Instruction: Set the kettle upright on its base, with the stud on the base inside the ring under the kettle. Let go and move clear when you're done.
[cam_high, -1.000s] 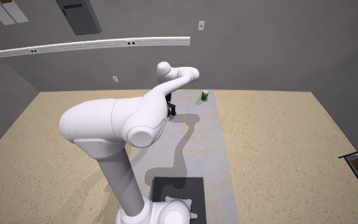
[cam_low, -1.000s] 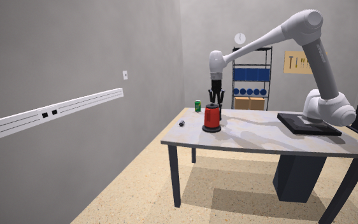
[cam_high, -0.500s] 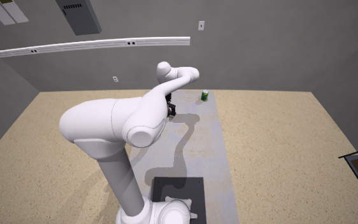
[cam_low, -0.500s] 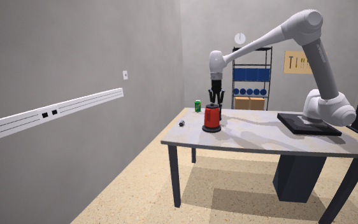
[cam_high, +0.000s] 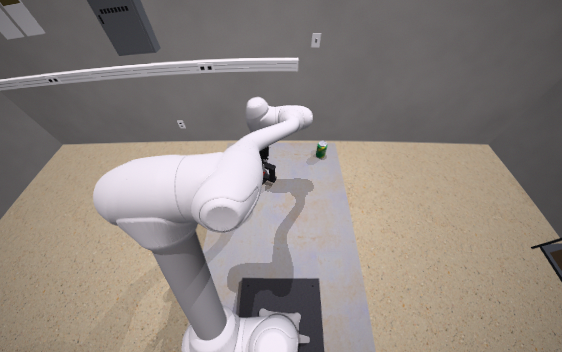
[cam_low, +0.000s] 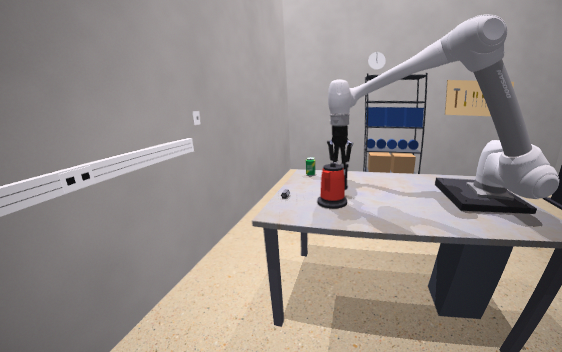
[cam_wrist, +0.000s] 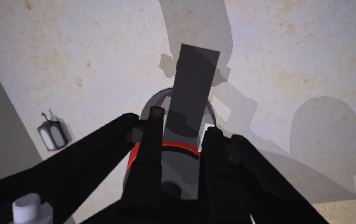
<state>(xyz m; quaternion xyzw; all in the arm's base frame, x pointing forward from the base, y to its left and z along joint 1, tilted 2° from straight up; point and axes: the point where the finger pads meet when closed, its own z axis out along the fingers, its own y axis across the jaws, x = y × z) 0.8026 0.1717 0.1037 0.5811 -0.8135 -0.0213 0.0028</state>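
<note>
Now: hand 4 cm above the red kettle, 3 cm to the right of it and 1 cm short of it. From my hand the other things lie so: small dark object 28 cm ahead, 14 cm below, 4 cm to the left; then green can 36 cm to the right, 25 cm ahead, 10 cm below; then round black base 15 cm below, 6 cm to the left, 2 cm ahead.
</note>
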